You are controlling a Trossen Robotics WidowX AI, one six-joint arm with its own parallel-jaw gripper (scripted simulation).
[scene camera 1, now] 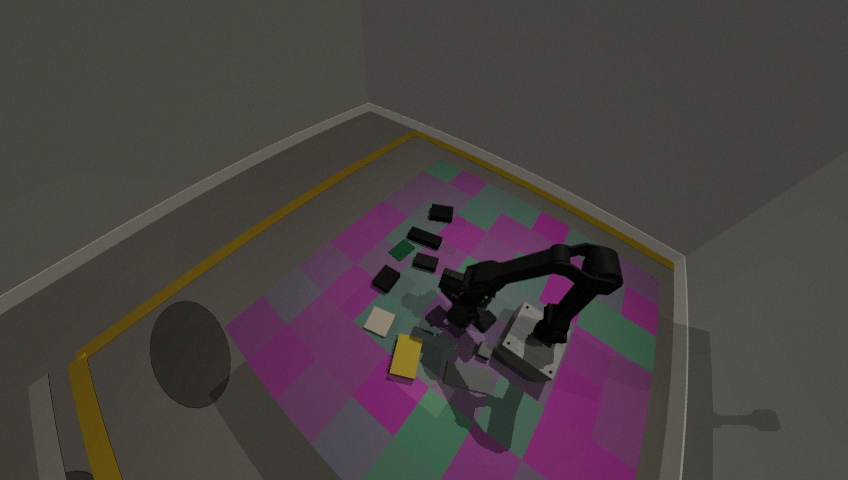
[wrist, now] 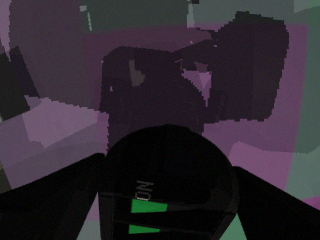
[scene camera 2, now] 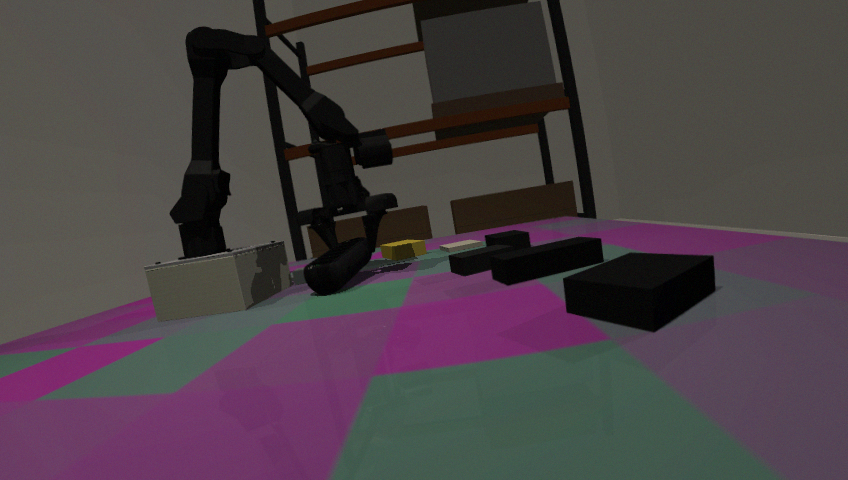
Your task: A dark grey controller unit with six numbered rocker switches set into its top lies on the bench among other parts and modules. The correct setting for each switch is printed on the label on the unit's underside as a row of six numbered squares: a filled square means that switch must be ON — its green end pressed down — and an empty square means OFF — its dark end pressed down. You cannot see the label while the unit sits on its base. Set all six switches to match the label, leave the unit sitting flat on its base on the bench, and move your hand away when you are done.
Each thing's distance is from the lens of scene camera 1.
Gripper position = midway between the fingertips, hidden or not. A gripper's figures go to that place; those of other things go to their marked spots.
my gripper (scene camera 1: pixel 461 313): 0.81 m
yellow block (scene camera 1: pixel 406 355): 0.76 m
